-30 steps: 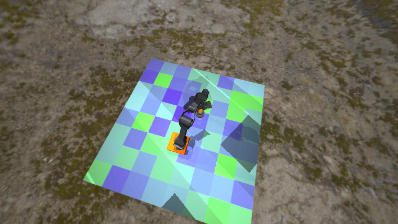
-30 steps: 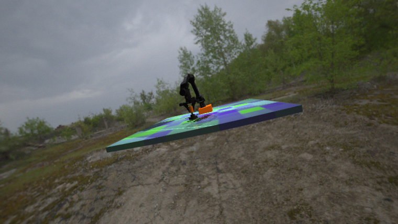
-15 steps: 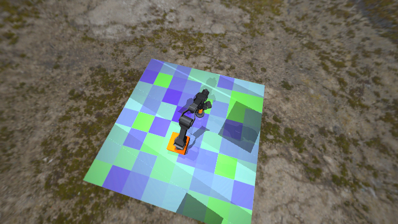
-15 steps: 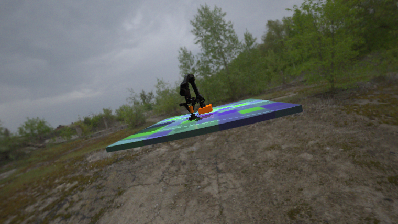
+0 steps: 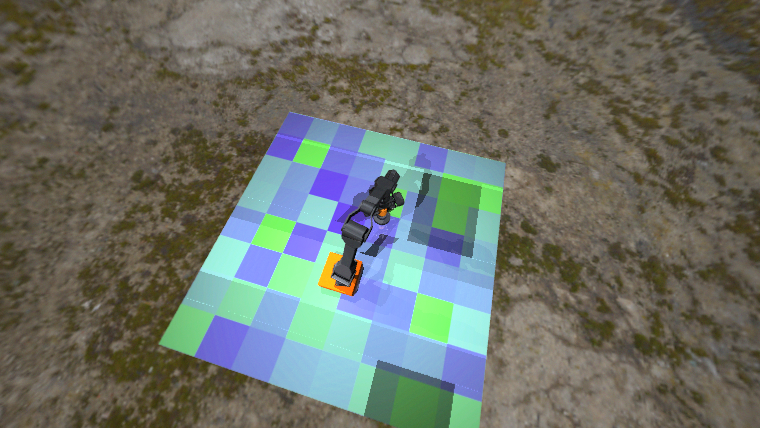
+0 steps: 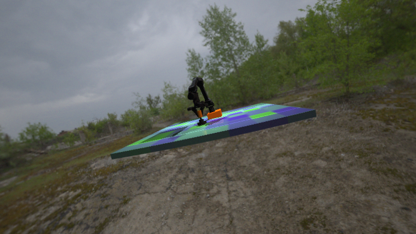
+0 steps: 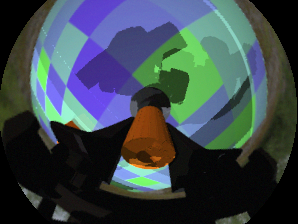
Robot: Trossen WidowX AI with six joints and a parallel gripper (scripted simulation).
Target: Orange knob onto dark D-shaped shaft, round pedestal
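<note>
My gripper tip is now 20 mm below the orange knob. From my gripper tip the other things lie so: round pedestal: 40 mm below.
</note>
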